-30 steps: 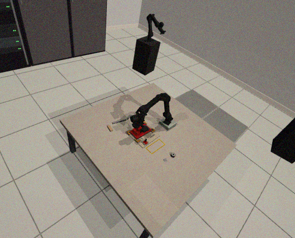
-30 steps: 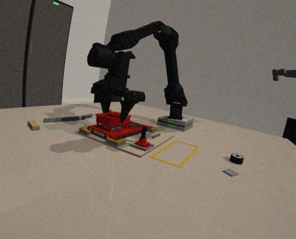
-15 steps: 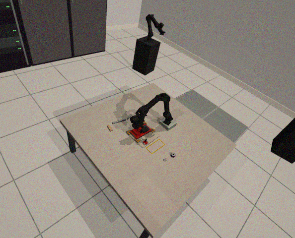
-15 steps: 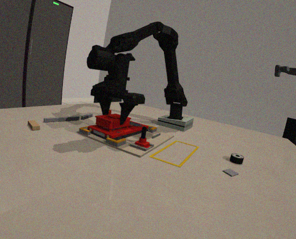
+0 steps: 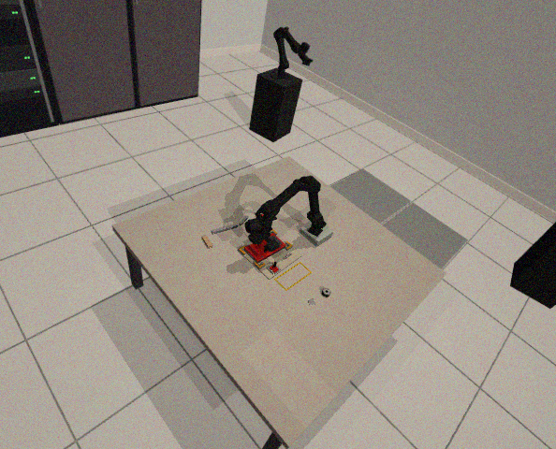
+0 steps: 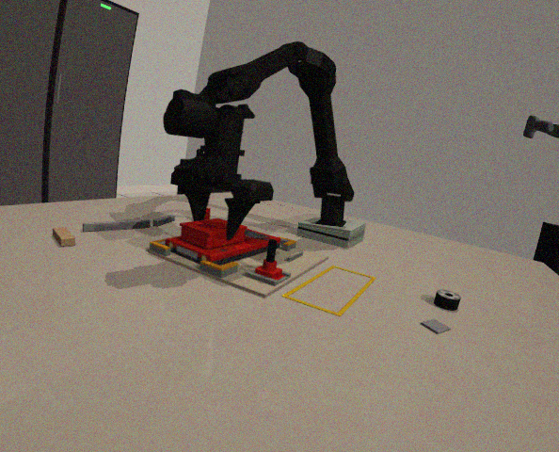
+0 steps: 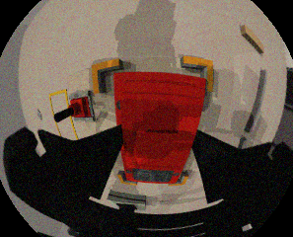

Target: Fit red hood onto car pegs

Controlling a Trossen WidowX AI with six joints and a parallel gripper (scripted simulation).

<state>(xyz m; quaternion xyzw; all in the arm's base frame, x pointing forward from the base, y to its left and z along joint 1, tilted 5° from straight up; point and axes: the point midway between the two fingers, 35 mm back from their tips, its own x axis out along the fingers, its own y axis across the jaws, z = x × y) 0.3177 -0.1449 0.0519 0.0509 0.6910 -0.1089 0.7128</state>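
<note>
The red hood lies 10 mm above my gripper tip. The rest, counted from my gripper tip: grey bar: 230 mm to the right, 30 mm below; then wooden block: 140 mm ahead, 240 mm to the right, 30 mm below; then grey engine block: 10 mm below.
</note>
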